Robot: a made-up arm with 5 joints.
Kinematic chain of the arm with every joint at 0, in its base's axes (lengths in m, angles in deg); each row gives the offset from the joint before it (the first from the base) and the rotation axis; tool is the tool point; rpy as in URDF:
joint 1: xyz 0.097 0 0.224 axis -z
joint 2: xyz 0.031 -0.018 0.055 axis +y
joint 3: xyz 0.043 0 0.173 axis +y
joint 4: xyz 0.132 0 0.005 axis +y
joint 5: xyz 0.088 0.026 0 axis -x
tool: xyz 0 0 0 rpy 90 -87.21 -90
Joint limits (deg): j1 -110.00..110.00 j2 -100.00..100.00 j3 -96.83..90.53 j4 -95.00..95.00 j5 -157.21..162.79
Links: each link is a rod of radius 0.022 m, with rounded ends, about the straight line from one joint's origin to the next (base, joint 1, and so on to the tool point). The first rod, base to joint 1, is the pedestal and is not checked.
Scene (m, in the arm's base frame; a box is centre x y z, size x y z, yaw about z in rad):
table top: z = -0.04
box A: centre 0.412 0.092 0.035 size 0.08 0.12 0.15 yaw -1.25
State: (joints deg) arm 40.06 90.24 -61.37 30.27 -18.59
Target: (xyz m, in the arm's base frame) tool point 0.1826 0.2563 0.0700
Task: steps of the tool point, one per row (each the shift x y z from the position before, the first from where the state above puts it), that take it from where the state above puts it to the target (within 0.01 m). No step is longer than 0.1 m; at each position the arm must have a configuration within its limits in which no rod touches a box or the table.
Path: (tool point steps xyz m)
1: 0.0367 0.0685 0.0356
2: 0.0102 0.0763 0.0372
3: -0.0172 0.0738 0.0364
4: -0.0414 0.0613 0.0334
5: -0.0086 0.0601 -0.0320
6: -0.0261 0.0560 -0.0341
7: -0.0416 0.0459 -0.0355
8: -0.0532 0.0312 -0.0360
9: -0.0592 0.0133 -0.0354

